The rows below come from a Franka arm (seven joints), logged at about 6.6 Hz.
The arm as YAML. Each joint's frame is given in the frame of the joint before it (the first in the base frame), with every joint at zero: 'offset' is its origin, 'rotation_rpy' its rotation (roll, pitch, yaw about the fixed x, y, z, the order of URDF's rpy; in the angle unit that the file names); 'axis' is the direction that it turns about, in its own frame. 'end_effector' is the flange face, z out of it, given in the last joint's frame.
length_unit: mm
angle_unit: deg
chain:
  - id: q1
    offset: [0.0, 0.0, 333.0]
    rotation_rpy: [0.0, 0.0, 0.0]
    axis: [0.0, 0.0, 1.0]
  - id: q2
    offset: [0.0, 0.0, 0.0]
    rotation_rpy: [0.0, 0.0, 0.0]
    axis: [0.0, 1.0, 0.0]
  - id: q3
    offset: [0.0, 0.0, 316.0]
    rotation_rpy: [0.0, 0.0, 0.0]
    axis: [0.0, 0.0, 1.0]
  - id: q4
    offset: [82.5, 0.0, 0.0]
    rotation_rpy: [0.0, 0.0, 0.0]
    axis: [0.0, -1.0, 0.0]
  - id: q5
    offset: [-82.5, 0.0, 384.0]
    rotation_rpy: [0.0, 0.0, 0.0]
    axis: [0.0, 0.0, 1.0]
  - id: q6
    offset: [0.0, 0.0, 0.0]
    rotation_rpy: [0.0, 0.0, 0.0]
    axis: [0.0, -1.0, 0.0]
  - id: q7
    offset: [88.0, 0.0, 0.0]
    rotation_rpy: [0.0, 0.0, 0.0]
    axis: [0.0, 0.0, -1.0]
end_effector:
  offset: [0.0, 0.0, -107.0]
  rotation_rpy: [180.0, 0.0, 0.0]
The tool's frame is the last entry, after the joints.
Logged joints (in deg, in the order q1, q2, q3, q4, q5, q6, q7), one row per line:
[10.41, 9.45, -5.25, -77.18, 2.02, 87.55, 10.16]
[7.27, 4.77, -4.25, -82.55, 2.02, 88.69, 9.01]
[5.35, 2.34, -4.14, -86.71, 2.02, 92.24, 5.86]
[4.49, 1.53, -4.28, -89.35, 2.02, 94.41, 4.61]
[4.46, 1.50, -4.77, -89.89, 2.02, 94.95, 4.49]
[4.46, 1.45, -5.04, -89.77, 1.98, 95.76, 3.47]
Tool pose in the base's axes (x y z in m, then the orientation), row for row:
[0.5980, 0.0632, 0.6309, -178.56, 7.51, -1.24]
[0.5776, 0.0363, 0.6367, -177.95, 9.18, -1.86]
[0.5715, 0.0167, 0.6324, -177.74, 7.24, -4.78]
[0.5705, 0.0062, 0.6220, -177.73, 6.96, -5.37]
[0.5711, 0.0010, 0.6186, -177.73, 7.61, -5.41]
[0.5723, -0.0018, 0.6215, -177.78, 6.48, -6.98]
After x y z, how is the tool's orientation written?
As a rotation vector, in degrees.
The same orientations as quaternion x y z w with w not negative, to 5 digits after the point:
[-0.99903, 0.04202, -0.00694, 0.01115]
[-0.99849, 0.05151, -0.01044, 0.01574]
[-0.99865, 0.04068, -0.02686, 0.01787]
[-0.99862, 0.03911, -0.03017, 0.01791]
[-0.99847, 0.04275, -0.03039, 0.01767]
[-0.99842, 0.03639, -0.03920, 0.01715]

